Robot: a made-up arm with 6 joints.
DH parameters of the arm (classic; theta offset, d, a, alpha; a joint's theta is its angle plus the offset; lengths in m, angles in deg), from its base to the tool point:
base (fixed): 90 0.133 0 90
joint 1: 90 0.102 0.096 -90
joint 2: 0 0.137 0.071 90
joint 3: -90 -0.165 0.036 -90
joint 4: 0 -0.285 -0.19 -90
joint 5: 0 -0.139 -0.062 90
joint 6: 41.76 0 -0.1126 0
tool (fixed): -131.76 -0.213 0 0
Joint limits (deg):
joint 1: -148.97..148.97
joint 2: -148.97..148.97
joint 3: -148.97..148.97
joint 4: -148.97..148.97
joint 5: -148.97..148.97
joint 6: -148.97..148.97
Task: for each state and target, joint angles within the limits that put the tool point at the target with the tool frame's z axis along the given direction. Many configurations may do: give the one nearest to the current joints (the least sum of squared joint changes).
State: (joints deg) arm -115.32 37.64 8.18 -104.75 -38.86 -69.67
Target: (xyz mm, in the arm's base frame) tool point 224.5 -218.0 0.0 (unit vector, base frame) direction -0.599 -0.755 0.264
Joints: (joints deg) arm -102.85 52.56 49.11 -86.30 -86.41 -69.81
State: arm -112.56 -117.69 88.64 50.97 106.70 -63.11
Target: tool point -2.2 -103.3 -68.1 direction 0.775 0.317 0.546
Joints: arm -142.98 -148.41 123.89 32.50 81.94 -109.66
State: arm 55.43 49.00 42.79 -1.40 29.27 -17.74
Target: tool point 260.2 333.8 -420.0 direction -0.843 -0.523 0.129
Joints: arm 88.03 56.16 -8.23 -44.22 -2.60 -24.04
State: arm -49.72 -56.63 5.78 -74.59 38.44 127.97
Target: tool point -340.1 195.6 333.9 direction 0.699 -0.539 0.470
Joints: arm -24.33 -76.36 42.87 -79.45 -2.07 128.72
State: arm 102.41 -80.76 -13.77 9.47 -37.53 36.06
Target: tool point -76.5 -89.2 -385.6 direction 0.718 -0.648 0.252
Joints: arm 65.38 -50.72 -32.39 -8.29 -35.03 44.54
